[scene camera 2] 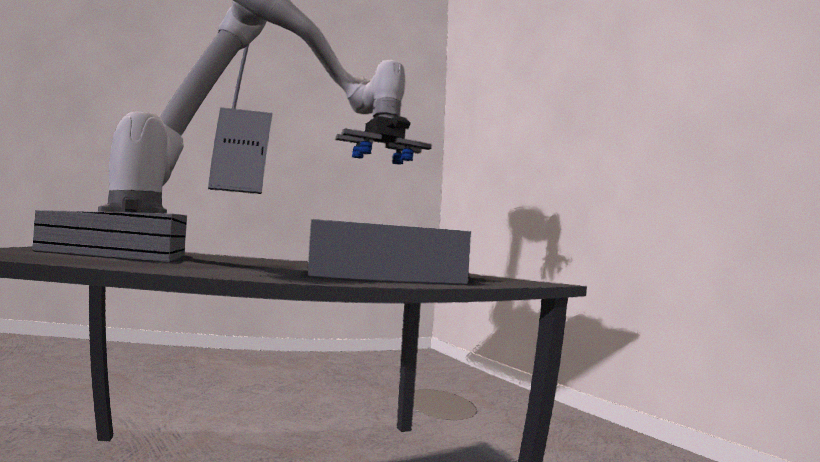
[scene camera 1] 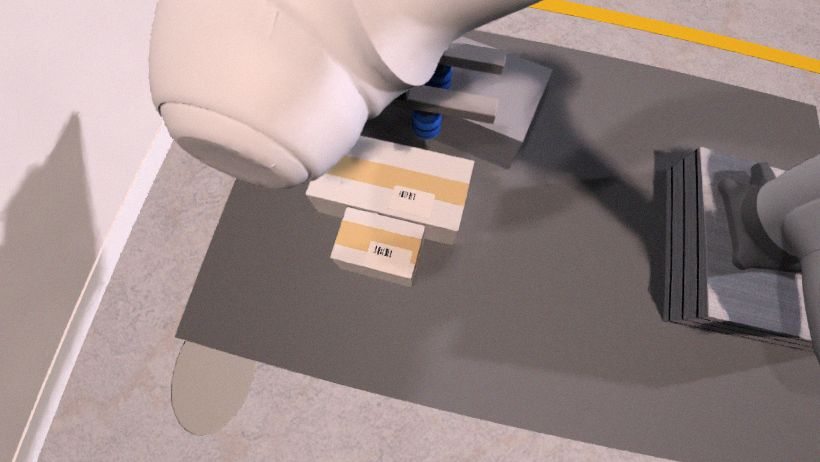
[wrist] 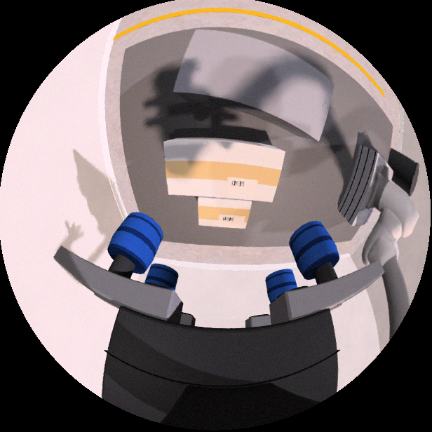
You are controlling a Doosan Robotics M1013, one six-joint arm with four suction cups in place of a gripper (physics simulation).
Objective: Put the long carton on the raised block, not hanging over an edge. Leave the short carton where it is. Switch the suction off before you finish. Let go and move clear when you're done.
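Seen in the pictures: hand, tool point: (scene camera 2: 382, 158); arm's base, link origin: (scene camera 2: 134, 213) (scene camera 1: 765, 228).
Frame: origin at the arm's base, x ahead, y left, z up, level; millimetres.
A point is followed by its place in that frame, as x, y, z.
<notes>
The long carton (scene camera 1: 390, 177) @(742, -34, -11) (wrist: 225, 172), white with an orange band and a label, lies flat on the dark table between the raised block and the short carton. The short carton (scene camera 1: 381, 243) @(742, 101, -11) (wrist: 224, 212) lies close against its label side. The raised block (scene camera 1: 519, 97) @(497, -233, 8) (scene camera 2: 390, 252) @(590, -374, -50) (wrist: 260, 80) is a plain grey box standing at an angle behind the long carton. My gripper (scene camera 2: 383, 153) @(740, -33, 238) (wrist: 222, 260), four blue suction cups on grey bars, is open, with nothing on the cups, and hangs in the air above the table. In scene camera 1 the arm hides part of the block and of the long carton.
The arm's base stands on a stack of grey slabs (scene camera 1: 682, 241) @(139, 24, -56) (scene camera 2: 109, 235) @(-42, -148, -62) (wrist: 357, 185) at the other end of the table (scene camera 1: 286, 321) @(926, 256, -111) (scene camera 2: 246, 286) @(253, -496, -120). A grey control box (scene camera 2: 239, 150) shows behind the arm. A wall (scene camera 2: 631, 143) rises beyond the table's end.
</notes>
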